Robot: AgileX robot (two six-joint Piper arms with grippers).
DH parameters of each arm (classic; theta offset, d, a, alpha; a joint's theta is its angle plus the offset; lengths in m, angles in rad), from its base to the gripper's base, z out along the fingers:
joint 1: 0 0.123 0 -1.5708
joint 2: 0.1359 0 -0.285 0
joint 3: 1.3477 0 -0.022 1.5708
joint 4: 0 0.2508 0 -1.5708
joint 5: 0 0 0.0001 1.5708
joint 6: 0 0.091 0 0
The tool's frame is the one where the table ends.
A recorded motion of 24 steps. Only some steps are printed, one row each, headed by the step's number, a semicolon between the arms.
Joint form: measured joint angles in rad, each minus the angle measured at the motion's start. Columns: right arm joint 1, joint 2, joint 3, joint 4, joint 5, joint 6; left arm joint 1, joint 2, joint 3, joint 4, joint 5, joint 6.
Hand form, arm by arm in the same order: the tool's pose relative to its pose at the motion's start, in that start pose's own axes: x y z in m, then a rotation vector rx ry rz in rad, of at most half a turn. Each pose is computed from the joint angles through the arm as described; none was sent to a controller.
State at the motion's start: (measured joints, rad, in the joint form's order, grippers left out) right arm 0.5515 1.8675 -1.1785 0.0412 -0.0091 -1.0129; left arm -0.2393 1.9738 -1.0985 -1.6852 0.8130 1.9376
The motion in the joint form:
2: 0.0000 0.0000 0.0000 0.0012 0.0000 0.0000; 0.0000 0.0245 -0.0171 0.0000 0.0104 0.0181
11: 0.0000 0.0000 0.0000 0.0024 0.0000 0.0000; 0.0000 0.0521 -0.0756 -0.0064 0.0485 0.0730
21: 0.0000 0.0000 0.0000 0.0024 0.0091 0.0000; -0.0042 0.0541 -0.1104 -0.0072 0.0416 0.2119
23: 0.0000 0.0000 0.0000 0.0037 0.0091 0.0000; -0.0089 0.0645 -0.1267 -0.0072 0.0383 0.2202
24: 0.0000 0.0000 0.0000 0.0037 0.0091 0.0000; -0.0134 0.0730 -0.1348 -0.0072 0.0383 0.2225
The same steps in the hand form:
2: 0.0000 0.0000 0.0000 0.0000 0.0000 0.0012; 0.0021 0.0037 0.0047 0.0107 0.0012 0.0127
11: 0.0000 0.0000 0.0000 0.0000 0.0000 0.0024; -0.0085 0.0083 0.0102 0.0392 -0.0389 0.0860
21: 0.0004 0.0007 0.0000 -0.0077 0.0048 0.0024; -0.0185 0.0099 0.0116 0.0272 -0.0596 0.2501
23: 0.0004 0.0007 0.0000 -0.0077 0.0048 0.0037; -0.0201 0.0111 0.0148 0.0271 -0.0613 0.2645
24: 0.0004 0.0007 0.0000 -0.0077 0.0048 0.0037; -0.0198 0.0113 0.0177 0.0312 -0.0603 0.2683

